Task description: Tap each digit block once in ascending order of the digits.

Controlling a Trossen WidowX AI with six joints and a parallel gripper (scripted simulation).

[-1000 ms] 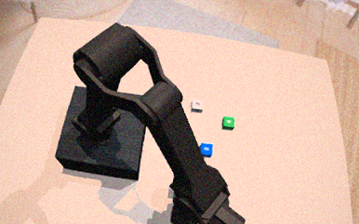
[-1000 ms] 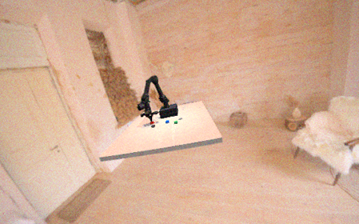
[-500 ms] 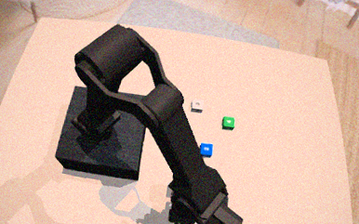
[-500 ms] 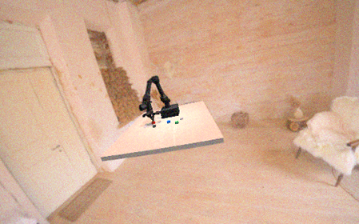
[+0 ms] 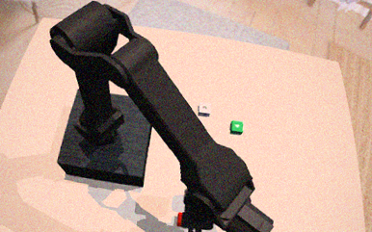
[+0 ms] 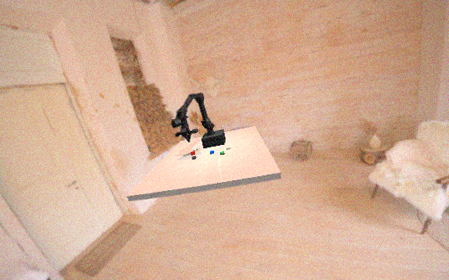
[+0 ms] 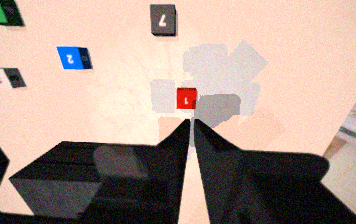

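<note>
Right now the blue block is 18 cm to the left of my gripper tip, 10 cm below it and 4 cm ahead of it. The rest, counted from my gripper tip: red block: 10 cm below, 1 cm behind; green block: 27 cm to the left, 10 cm below, 10 cm ahead; dark grey block: 10 cm below, 10 cm ahead, 4 cm to the left.
</note>
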